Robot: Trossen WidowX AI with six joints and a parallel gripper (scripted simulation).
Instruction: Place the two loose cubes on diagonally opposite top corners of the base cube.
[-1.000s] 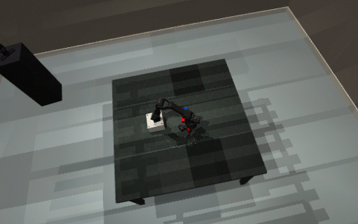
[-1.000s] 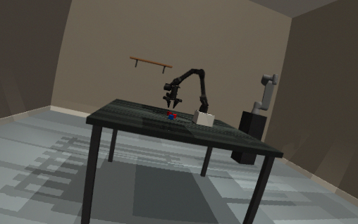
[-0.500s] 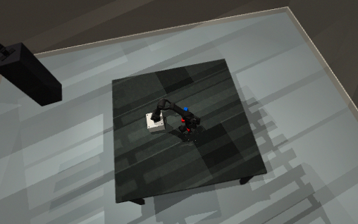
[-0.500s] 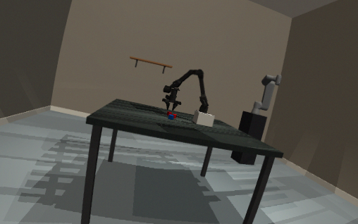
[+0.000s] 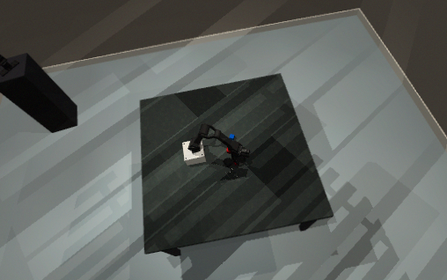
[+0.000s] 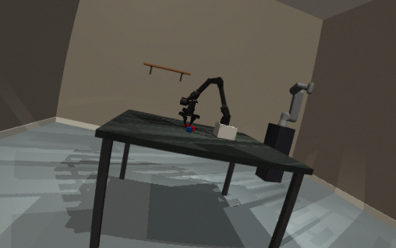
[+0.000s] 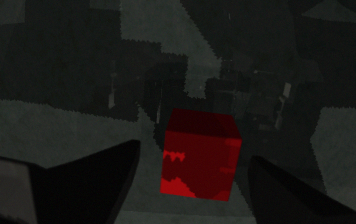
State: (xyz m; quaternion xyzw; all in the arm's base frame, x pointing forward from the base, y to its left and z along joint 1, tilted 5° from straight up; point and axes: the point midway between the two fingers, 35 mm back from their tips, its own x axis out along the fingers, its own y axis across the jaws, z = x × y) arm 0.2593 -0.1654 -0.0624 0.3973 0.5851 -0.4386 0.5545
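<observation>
Now: gripper tip 21 cm to the right of the blue cube, 3 cm short of it and 1 cm above it.
</observation>
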